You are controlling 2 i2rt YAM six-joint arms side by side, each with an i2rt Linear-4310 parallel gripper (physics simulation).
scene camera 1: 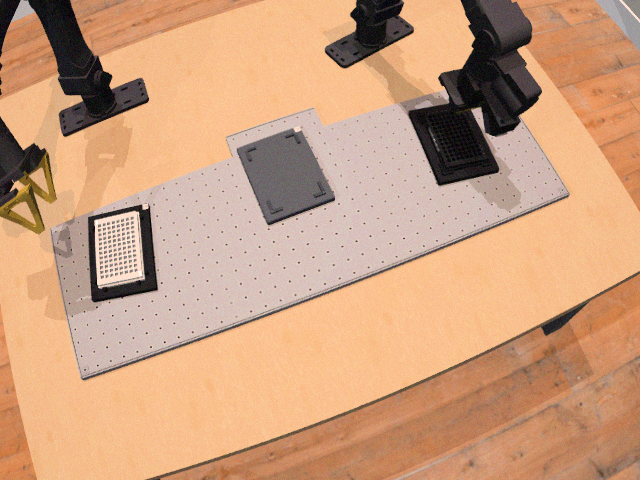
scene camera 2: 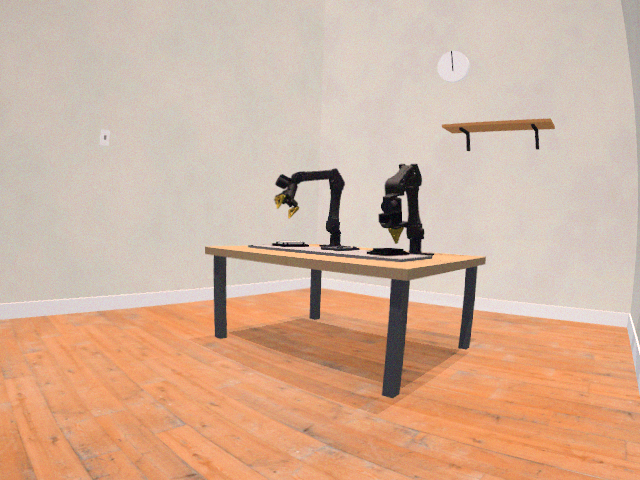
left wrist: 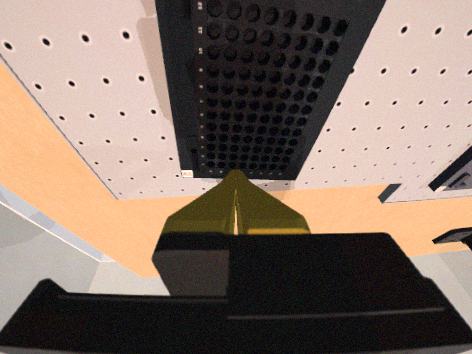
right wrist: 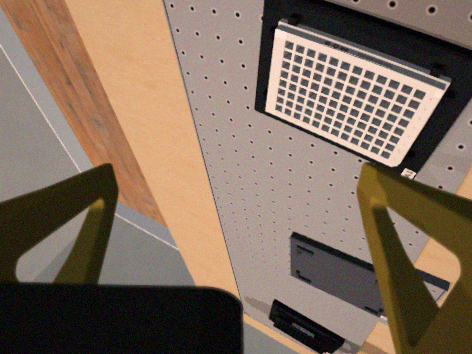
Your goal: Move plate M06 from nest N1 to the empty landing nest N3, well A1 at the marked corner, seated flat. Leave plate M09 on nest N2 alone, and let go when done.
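The black plate M06 (scene camera 1: 457, 138) (left wrist: 255, 90) lies in the black nest N1 (scene camera 1: 440, 176) (left wrist: 176, 85) at the right of scene camera 1. My left gripper (left wrist: 235, 177) (scene camera 2: 396, 241) is shut with its fingertips together and nothing between them, above the plate's end near the A1 tag (left wrist: 187, 173). The grey landing nest N3 (scene camera 1: 285, 175) (right wrist: 335, 275) is empty, with a white marker (scene camera 1: 297, 129) at one corner. The white plate M09 (scene camera 1: 118, 248) (right wrist: 350, 100) sits on nest N2 (scene camera 1: 150, 248) (right wrist: 430, 137). My right gripper (scene camera 1: 47, 215) (scene camera 2: 284, 212) (right wrist: 237, 176) is open and empty, raised near N2.
The nests stand on a grey perforated board (scene camera 1: 217, 268) on the wooden table (scene camera 1: 330, 372) (scene camera 2: 310, 262). The two arm bases (scene camera 1: 104, 105) (scene camera 1: 369, 41) stand behind the board. The left forearm and wrist overhang N1 in scene camera 1.
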